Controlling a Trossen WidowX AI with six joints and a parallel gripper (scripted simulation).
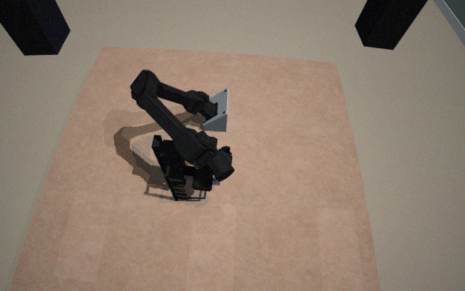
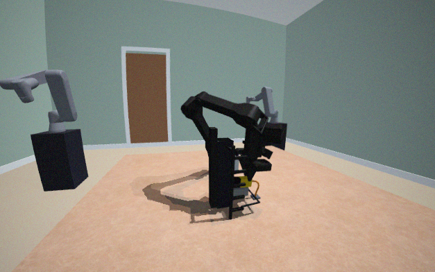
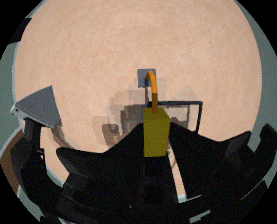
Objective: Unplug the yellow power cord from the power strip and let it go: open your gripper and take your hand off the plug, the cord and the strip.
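The yellow plug lies 3 cm to the right of my gripper tip.
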